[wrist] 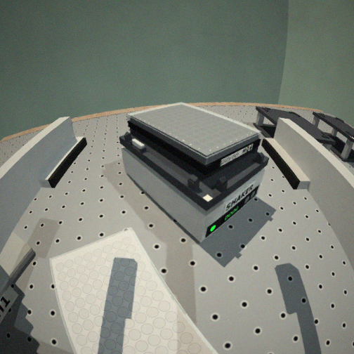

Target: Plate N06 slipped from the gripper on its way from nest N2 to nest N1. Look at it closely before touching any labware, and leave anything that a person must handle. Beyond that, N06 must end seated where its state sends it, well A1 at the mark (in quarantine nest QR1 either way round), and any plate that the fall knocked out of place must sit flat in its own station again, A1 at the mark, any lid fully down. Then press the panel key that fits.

Note:
I see a white plate [108, 289] and a shaker [200, 223].

